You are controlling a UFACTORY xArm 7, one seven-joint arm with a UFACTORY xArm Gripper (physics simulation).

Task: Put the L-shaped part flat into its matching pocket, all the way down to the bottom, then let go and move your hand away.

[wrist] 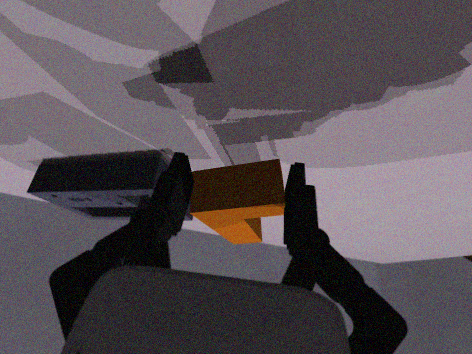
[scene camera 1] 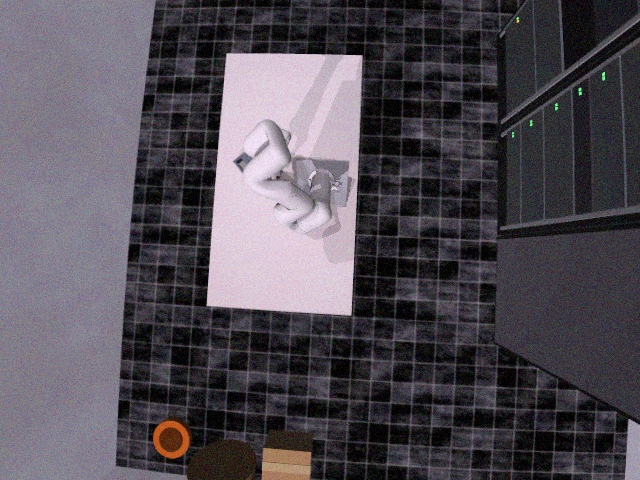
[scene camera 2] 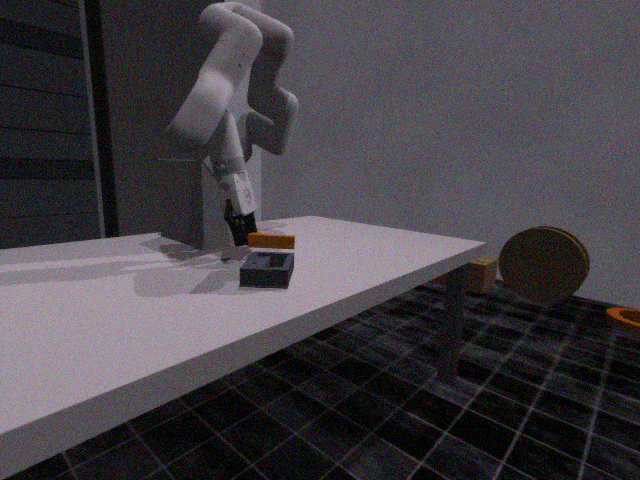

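Where they show: gripper, fingertip midpoint: (wrist: 238, 172) (scene camera 2: 247, 241); arm's base at its link origin: (scene camera 1: 321, 180) (scene camera 2: 203, 186).
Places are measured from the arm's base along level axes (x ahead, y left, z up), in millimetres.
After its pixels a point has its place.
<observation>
The orange L-shaped part (scene camera 2: 271, 241) @(y 8, x 328, z -109 mm) (wrist: 237, 189) @(y -13, x 267, z -109 mm) is held roughly level above the table, and it looks set back behind the pocket block in scene camera 2. My gripper (scene camera 2: 248, 237) @(y -16, x 262, z -119 mm) (wrist: 238, 172) @(y -16, x 262, z -119 mm) is shut on it, one dark finger on each side; the fingers lean in scene camera 2. The dark blue-grey block (scene camera 1: 241, 162) @(y -88, x 467, z -154 mm) (scene camera 2: 264, 277) @(y -112, x 474, z -139 mm) (wrist: 100, 172) @(y -89, x 383, z -141 mm) with the pocket lies on the table. Its pocket opening (scene camera 2: 279, 260) @(y -15, x 391, z -139 mm) faces up. In the wrist view the block is left of the part, partly behind the left finger. In scene camera 1 the arm hides the gripper and part.
The white table (scene camera 1: 279, 279) @(y 521, x 162, z -159 mm) (scene camera 2: 361, 258) @(y 214, x 435, z -159 mm) carries the arm (scene camera 1: 273, 160) @(y 82, x 124, z 448 mm) (scene camera 2: 217, 82) @(y -94, x 276, z 231 mm). The block is near one long table edge. On the floor are an orange ring-shaped object (scene camera 1: 156, 439), a dark round object (scene camera 1: 222, 462) (scene camera 2: 540, 266) and a wooden-coloured box (scene camera 1: 286, 458) (scene camera 2: 483, 274).
</observation>
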